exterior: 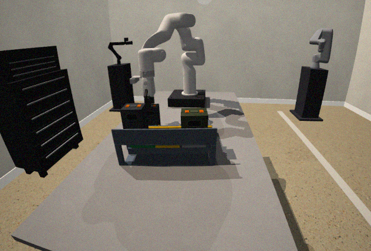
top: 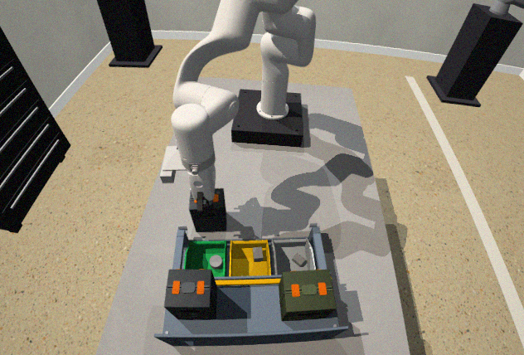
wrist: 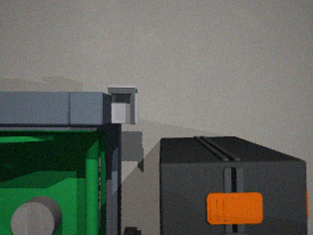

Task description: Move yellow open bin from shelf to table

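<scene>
Right now my hand is 15 cm short of the yellow open bin, 13 cm to the right of it and 9 cm above it. From my hand the other things lie so: green bin: 16 cm ahead, 9 cm below, 2 cm to the left; then grey shelf: 18 cm ahead, 13 cm to the left, 7 cm below; then yellow bar: 20 cm ahead, 14 cm to the left, 3 cm below.
</scene>
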